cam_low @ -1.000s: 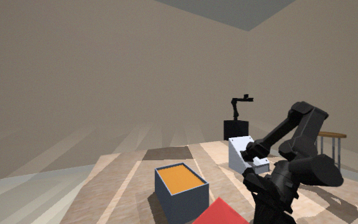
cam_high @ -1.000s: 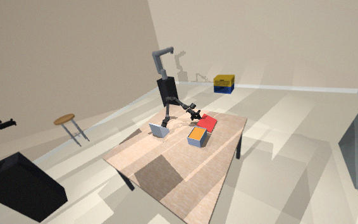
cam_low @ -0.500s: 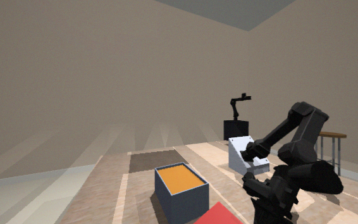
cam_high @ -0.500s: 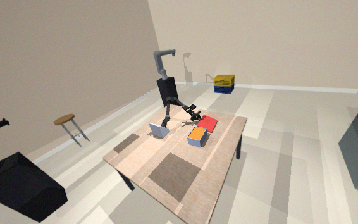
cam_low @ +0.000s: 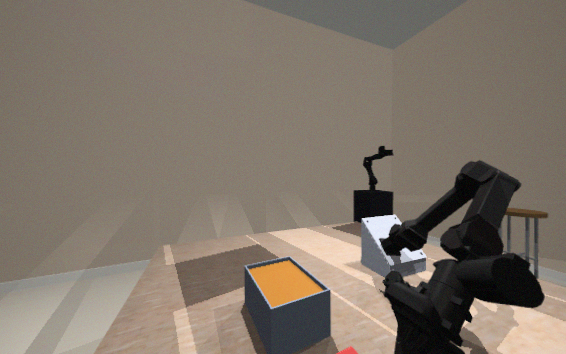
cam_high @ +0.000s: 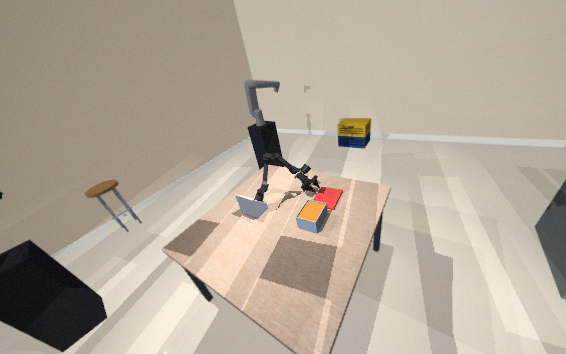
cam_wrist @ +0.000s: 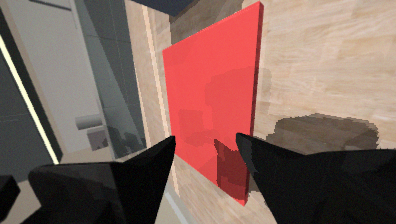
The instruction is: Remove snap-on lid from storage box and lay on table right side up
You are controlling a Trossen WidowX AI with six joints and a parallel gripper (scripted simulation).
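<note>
Now: the lid 70 mm ahead of my gripper tip, 10 mm to the left of it and 50 mm below it. Round my gripper tip: storage box: 120 mm ahead, 250 mm to the right, 10 mm below.
</note>
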